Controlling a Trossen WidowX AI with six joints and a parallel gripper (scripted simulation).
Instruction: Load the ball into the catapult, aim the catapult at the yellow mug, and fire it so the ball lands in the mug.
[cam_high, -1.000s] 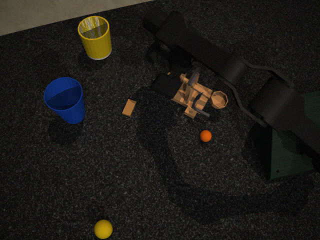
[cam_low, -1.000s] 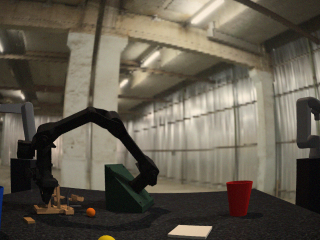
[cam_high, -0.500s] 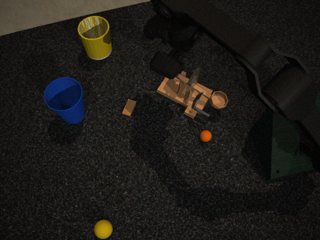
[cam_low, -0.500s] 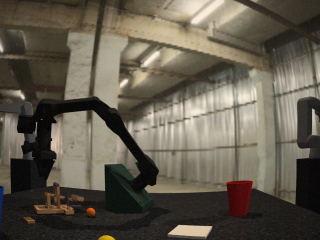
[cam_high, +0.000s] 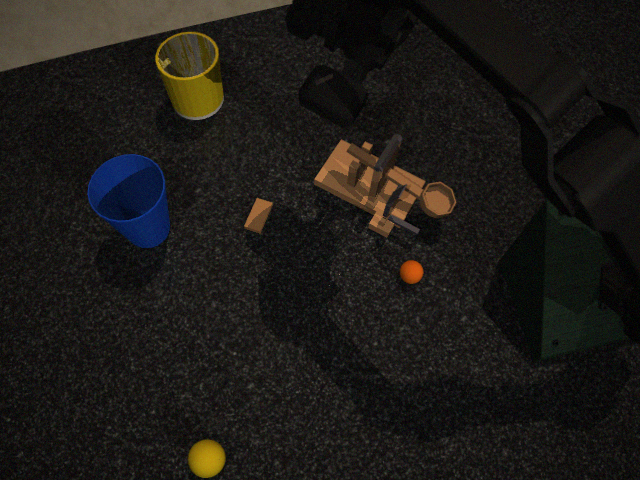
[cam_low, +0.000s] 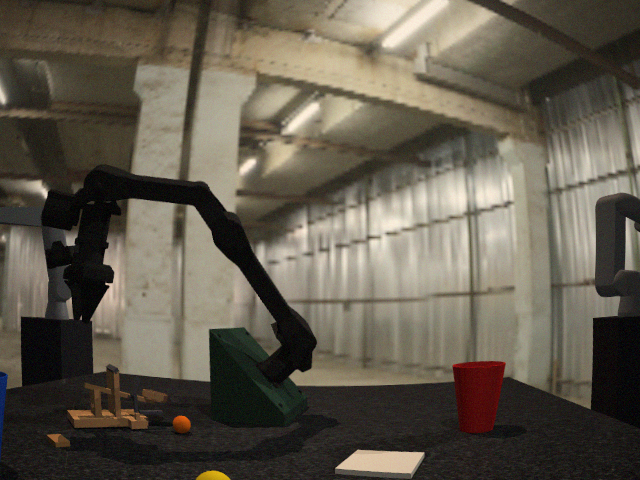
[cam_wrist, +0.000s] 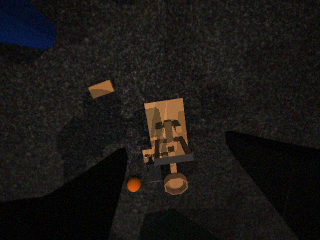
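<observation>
The orange ball lies 18 cm to the left of my gripper tip, 17 cm below it and 5 cm behind it. Also, from my gripper tip: small wooden block (18 cm below, 13 cm ahead, 4 cm to the left); yellow mug (19 cm ahead, 18 cm to the right, 16 cm below); catapult (14 cm below, 7 cm to the left, 6 cm behind).
</observation>
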